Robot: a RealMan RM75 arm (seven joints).
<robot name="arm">
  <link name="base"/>
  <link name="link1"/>
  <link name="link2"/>
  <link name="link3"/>
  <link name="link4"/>
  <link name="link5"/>
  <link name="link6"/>
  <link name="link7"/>
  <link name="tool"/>
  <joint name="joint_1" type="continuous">
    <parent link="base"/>
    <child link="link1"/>
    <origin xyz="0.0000 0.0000 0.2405"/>
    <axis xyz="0 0 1"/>
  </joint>
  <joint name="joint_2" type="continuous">
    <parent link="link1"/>
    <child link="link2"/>
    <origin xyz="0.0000 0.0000 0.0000" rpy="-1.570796 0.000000 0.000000"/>
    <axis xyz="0 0 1"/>
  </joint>
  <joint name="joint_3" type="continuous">
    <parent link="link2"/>
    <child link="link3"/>
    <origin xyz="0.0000 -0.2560 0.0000" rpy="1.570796 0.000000 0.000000"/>
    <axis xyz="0 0 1"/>
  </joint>
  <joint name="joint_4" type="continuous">
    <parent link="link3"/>
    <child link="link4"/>
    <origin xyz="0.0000 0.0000 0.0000" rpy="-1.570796 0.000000 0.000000"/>
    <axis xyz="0 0 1"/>
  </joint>
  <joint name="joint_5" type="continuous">
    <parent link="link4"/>
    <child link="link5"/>
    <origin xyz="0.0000 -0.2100 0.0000" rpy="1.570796 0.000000 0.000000"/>
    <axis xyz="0 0 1"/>
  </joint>
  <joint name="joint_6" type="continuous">
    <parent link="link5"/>
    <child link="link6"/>
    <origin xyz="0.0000 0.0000 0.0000" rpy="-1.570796 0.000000 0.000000"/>
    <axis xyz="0 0 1"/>
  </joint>
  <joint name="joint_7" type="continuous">
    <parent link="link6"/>
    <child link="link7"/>
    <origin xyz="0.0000 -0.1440 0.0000" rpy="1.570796 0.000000 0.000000"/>
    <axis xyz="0 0 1"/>
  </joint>
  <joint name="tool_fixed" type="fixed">
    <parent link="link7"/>
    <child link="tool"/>
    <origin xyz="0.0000 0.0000 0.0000"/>
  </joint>
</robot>
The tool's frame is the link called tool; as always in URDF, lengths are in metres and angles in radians. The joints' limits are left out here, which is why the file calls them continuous.
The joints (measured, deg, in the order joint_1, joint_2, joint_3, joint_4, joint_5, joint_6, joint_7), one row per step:
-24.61 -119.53 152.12 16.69 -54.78 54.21 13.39
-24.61 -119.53 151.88 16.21 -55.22 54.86 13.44
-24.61 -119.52 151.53 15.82 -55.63 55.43 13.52
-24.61 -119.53 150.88 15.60 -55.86 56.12 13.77
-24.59 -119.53 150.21 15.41 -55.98 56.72 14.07
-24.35 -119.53 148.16 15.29 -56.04 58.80 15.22
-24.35 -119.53 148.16 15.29 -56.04 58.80 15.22
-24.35 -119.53 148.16 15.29 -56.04 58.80 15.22
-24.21 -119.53 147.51 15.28 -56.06 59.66 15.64
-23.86 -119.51 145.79 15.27 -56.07 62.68 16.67
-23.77 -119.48 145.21 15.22 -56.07 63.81 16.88
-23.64 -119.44 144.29 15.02 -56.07 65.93 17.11
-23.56 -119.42 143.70 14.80 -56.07 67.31 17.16
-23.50 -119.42 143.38 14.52 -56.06 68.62 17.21
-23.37 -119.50 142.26 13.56 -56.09 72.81 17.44
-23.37 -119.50 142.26 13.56 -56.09 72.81 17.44
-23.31 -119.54 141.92 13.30 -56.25 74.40 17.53
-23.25 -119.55 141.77 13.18 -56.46 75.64 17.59
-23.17 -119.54 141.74 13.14 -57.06 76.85 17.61
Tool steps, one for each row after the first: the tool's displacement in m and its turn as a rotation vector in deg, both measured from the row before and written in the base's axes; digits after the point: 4 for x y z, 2 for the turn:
-0.0016 0.0009 0.0032 0.89 -0.06 0.13
-0.0014 0.0011 0.0032 0.92 -0.09 0.17
-0.0003 0.0015 0.0033 1.10 -0.18 -0.03
-0.0004 0.0013 0.0031 1.01 -0.07 -0.04
0.0007 0.0026 0.0084 3.04 -0.29 -0.57
0.0000 0.0000 0.0000 0.00 0.00 0.00
0.0000 0.0000 0.0000 0.00 0.00 0.00
0.0003 0.0004 0.0030 1.10 -0.11 -0.28
0.0023 0.0011 0.0092 3.36 -0.50 -1.29
0.0008 0.0004 0.0036 1.20 -0.24 -0.48
0.0014 0.0004 0.0064 2.11 -0.45 -0.94
0.0005 0.0001 0.0043 1.35 -0.29 -0.55
0.0006 -0.0004 0.0034 1.09 -0.13 -0.63
0.0021 -0.0015 0.0108 3.57 -0.37 -1.97
0.0000 0.0000 0.0000 0.00 0.00 0.00
0.0011 -0.0008 0.0039 1.38 -0.24 -0.74
0.0010 -0.0007 0.0029 1.04 -0.24 -0.61
0.0006 -0.0008 0.0033 1.18 -0.43 -0.42

